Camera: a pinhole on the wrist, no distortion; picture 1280 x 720 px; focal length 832.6 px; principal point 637.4 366.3 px. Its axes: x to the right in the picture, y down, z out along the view. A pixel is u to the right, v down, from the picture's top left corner.
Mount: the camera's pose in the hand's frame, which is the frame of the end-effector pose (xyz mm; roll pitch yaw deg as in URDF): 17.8 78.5 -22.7 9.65 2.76 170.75
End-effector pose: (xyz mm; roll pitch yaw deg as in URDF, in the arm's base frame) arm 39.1 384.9 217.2 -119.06 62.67 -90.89
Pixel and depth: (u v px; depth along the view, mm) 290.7 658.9 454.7
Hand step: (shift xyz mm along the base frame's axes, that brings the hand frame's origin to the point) 418.2 92.8 -241.3
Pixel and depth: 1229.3 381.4 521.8
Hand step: 317.0 535.5 125.8
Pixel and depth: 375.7 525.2 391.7
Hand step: 309.6 147.0 -212.4
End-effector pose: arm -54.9 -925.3 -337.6 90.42 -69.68 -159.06
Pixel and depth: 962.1 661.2 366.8
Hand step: -45.4 361.3 -130.1
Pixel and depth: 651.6 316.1 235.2
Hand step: 37.9 236.5 56.7
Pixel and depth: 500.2 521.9 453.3
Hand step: -128.1 424.1 84.7
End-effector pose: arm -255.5 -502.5 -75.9 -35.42 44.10 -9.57
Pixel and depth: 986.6 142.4 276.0
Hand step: 31.2 309.9 107.2
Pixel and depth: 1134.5 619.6 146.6
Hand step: 6.5 134.0 96.9
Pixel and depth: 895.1 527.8 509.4
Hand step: 178.4 336.0 359.8
